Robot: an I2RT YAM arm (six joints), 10 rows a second.
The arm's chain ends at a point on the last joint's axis. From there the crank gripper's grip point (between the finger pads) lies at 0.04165 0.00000 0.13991 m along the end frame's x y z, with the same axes.
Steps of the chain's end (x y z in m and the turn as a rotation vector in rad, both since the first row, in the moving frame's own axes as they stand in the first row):
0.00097, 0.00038, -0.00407, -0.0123, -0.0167, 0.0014
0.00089, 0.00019, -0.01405, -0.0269, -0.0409, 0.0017
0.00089, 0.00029, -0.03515, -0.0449, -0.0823, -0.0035
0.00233, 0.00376, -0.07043, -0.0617, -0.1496, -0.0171
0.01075, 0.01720, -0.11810, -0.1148, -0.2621, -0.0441
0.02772, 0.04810, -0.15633, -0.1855, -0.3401, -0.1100
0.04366, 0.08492, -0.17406, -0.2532, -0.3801, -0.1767
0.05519, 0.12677, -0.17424, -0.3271, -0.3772, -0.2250
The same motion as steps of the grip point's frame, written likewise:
-0.00137, 0.00216, -0.00340, -0.0123, -0.0167, 0.0014
-0.00487, 0.00404, -0.01252, -0.0269, -0.0409, 0.0017
-0.01074, 0.00651, -0.03234, -0.0449, -0.0823, -0.0035
-0.01891, 0.01202, -0.06603, -0.0617, -0.1496, -0.0171
-0.02652, 0.03265, -0.11292, -0.1148, -0.2621, -0.0441
-0.01980, 0.07278, -0.15248, -0.1855, -0.3401, -0.1100
-0.00794, 0.11845, -0.17224, -0.2532, -0.3801, -0.1767
0.00612, 0.16967, -0.17481, -0.3271, -0.3772, -0.2250

